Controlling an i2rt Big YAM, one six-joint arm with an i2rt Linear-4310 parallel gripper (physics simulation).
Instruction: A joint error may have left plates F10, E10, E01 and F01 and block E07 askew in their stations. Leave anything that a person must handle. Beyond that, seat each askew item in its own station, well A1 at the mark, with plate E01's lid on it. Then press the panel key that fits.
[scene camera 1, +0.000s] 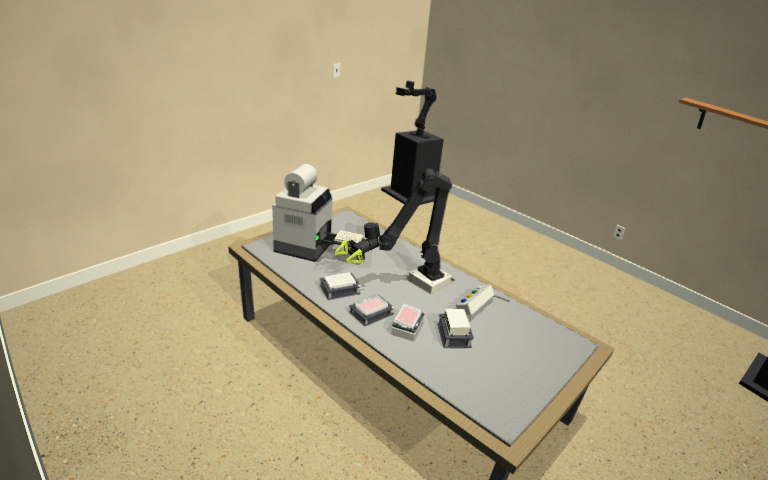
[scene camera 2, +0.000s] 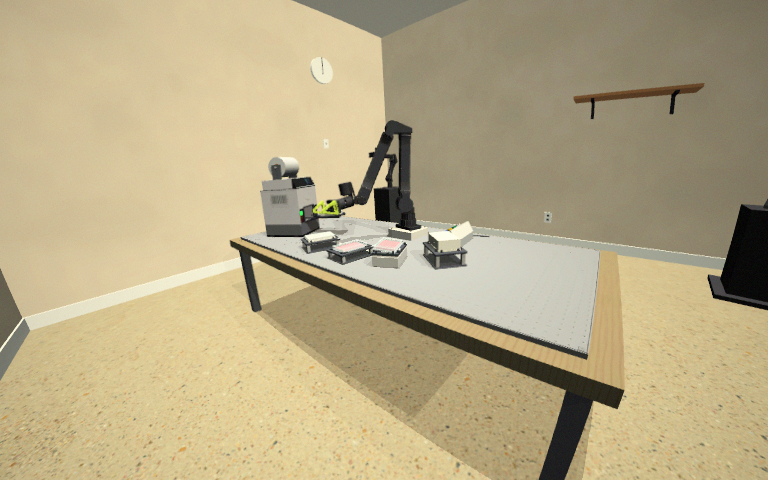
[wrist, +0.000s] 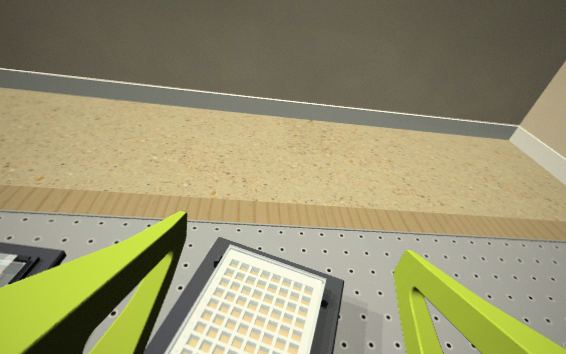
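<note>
My gripper is open and empty, above the table near the grey machine. A white well plate lies on a dark stand, ahead of and between the fingers in the wrist view, with a clear rim along its edges; its near end is cut off. Two pink plates, one on a dark stand and one on a pale base, stand beside it. A cream block sits on a taller stand. Another white plate lies by the machine. Labels are unreadable.
The grey machine with a green light stands at the table's left end, close to the gripper. The sloped key panel stands behind the cream block. Part of a neighbouring stand shows at the wrist view's left edge.
</note>
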